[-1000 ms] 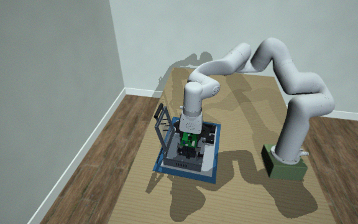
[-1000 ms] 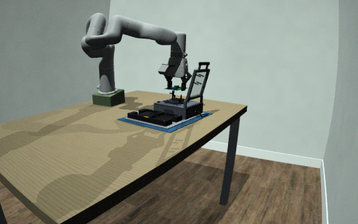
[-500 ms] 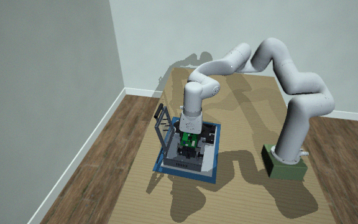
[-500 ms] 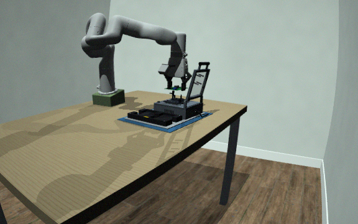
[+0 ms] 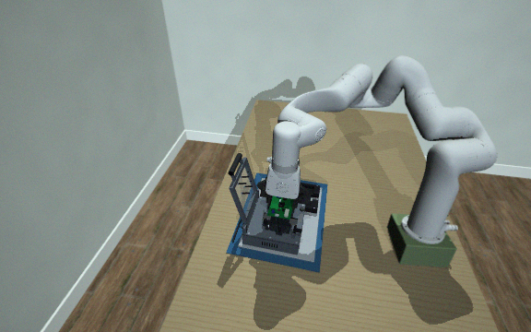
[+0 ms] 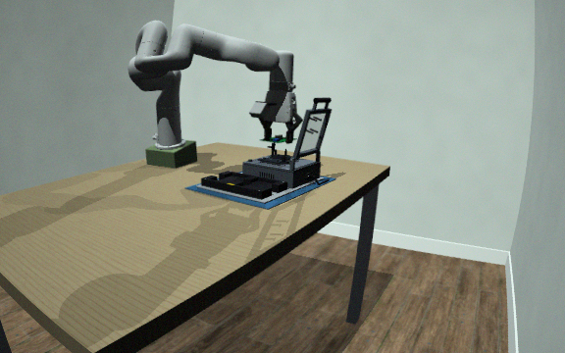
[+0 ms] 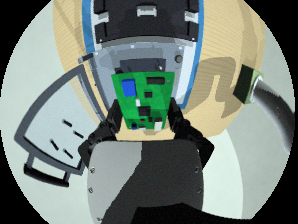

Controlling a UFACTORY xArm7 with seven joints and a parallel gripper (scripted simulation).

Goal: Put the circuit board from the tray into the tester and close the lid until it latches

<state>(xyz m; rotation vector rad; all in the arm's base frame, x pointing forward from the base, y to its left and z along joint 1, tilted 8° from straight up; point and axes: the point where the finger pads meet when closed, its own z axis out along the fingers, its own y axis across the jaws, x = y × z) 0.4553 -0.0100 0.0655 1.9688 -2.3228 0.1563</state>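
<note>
The tester plate lies 6 cm below my hand, 1 cm to the left of it and 1 cm ahead of it. Also, from my hand: lid (12 cm ahead, 5 cm above, 2 cm to the right); green circuit board (right at my hand).
</note>
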